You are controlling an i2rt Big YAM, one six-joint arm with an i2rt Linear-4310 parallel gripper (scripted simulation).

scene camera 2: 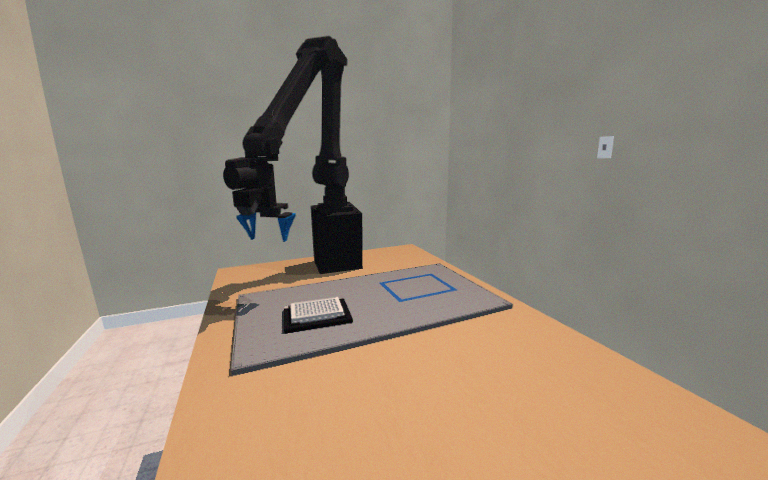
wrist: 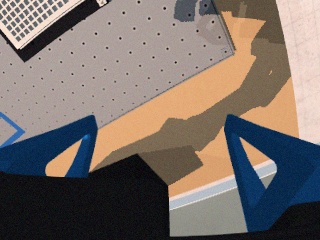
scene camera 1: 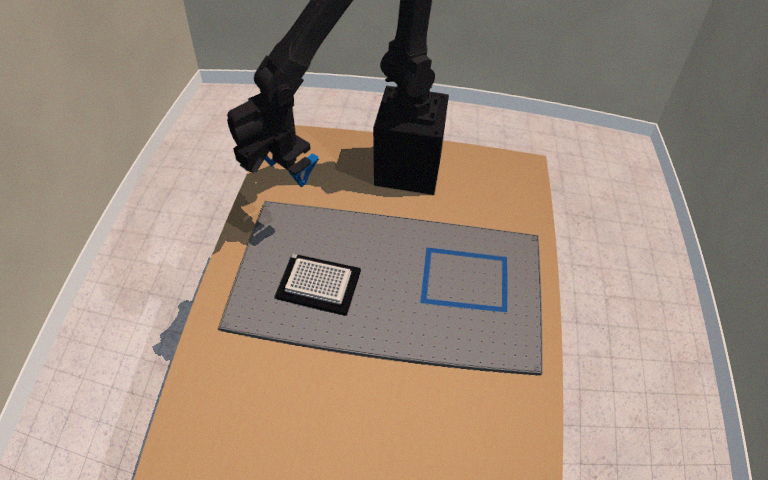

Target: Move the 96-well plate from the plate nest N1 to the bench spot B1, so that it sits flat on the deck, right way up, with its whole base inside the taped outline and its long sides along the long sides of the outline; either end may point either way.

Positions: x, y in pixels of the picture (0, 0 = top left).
Labels:
my gripper: scene camera 2; wrist 160, 121; scene camera 1
same spot on my gripper: (scene camera 2: 282, 218) = (scene camera 1: 293, 175)

